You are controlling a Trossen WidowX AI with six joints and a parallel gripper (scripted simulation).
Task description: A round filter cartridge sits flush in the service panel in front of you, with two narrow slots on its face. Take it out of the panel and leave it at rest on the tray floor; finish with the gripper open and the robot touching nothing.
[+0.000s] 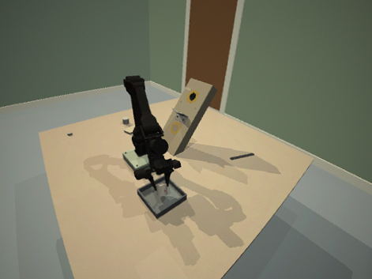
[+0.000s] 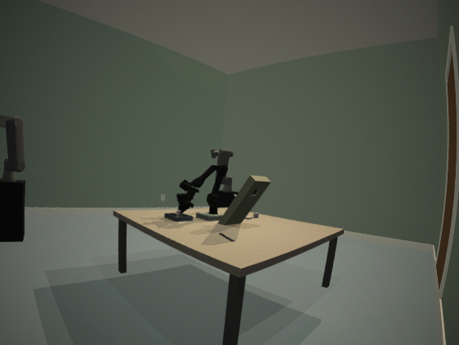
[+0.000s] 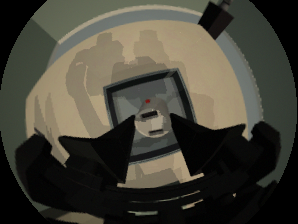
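My gripper tip is 10 mm above the round filter cartridge. Round my gripper tip: dark square tray: 40 mm below; grey block: 720 mm to the left, 90 mm ahead, 30 mm below.
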